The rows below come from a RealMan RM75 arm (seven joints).
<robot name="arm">
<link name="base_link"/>
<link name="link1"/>
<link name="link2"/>
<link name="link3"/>
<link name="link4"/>
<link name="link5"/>
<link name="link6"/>
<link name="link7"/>
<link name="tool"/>
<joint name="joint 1" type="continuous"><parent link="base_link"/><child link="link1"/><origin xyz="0 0 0.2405" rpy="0 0 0"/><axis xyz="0 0 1"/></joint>
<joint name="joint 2" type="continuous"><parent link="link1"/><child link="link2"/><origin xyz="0 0 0" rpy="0 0 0"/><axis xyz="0 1 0"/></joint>
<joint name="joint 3" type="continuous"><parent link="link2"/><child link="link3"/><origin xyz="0 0 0.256" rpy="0 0 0"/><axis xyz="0 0 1"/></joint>
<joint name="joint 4" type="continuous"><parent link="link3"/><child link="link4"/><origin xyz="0 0 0" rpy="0 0 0"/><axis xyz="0 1 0"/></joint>
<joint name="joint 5" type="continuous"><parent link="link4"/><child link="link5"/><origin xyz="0 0 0.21" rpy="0 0 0"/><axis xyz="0 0 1"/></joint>
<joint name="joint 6" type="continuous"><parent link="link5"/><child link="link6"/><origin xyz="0 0 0" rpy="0 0 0"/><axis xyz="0 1 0"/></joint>
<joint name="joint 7" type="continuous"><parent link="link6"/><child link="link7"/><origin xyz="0 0 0.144" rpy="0 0 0"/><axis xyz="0 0 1"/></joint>
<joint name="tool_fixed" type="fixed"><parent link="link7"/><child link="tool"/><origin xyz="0 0 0" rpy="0 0 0"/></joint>
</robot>
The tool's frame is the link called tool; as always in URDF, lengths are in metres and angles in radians. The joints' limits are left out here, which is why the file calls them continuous.
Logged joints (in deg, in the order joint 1, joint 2, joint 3, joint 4, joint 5, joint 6, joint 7), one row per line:
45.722, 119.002, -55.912, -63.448, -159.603, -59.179, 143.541
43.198, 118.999, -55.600, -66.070, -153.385, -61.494, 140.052
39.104, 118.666, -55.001, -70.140, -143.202, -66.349, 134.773
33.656, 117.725, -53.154, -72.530, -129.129, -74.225, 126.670
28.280, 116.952, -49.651, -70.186, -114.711, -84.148, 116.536
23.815, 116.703, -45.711, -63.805, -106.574, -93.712, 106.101
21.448, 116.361, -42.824, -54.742, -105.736, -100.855, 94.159
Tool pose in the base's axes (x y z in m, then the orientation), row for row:
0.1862, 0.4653, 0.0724, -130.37, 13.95, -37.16
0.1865, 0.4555, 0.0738, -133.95, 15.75, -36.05
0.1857, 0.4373, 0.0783, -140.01, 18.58, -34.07
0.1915, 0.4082, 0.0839, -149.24, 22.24, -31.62
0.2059, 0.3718, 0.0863, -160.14, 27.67, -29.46
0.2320, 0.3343, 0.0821, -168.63, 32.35, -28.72
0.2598, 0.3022, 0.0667, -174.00, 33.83, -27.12
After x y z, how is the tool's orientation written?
As angles about the fixed x, y, z axes (roll, pitch, yaw), in degrees.
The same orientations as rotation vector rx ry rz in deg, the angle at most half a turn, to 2 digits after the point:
-119.76, 47.94, -4.04
-122.83, 48.11, 0.00
-128.15, 47.76, 6.80
-136.26, 46.66, 16.42
-144.78, 44.81, 29.32
-150.36, 43.15, 40.08
-155.19, 40.06, 45.41

